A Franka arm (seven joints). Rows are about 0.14 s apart.
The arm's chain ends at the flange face. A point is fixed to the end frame.
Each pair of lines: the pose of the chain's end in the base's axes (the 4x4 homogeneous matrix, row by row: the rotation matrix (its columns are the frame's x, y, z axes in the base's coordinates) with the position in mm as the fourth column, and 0 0 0 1 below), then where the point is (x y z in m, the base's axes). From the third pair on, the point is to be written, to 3 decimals.
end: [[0.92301 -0.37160 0.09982 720.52], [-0.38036 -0.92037 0.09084 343.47], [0.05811 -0.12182 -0.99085 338.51], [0 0 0 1]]
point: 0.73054 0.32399 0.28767
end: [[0.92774 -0.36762 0.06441 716.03], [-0.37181 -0.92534 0.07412 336.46], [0.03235 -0.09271 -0.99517 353.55], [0 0 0 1]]
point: 0.72444 0.31617 0.30274
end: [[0.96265 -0.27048 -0.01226 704.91], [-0.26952 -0.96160 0.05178 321.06], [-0.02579 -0.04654 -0.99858 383.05], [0 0 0 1]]
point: 0.712 0.300 0.332
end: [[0.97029 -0.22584 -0.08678 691.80], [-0.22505 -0.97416 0.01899 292.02], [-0.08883 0.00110 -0.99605 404.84], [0 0 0 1]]
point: 0.696 0.270 0.354
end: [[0.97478 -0.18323 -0.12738 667.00], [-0.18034 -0.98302 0.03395 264.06], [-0.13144 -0.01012 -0.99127 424.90], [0 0 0 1]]
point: 0.670 0.243 0.374
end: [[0.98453 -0.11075 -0.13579 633.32], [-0.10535 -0.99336 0.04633 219.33], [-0.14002 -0.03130 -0.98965 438.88], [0 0 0 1]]
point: 0.638 0.200 0.387
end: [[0.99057 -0.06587 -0.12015 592.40], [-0.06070 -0.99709 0.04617 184.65], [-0.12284 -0.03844 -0.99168 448.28], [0 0 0 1]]
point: 0.599 0.166 0.397
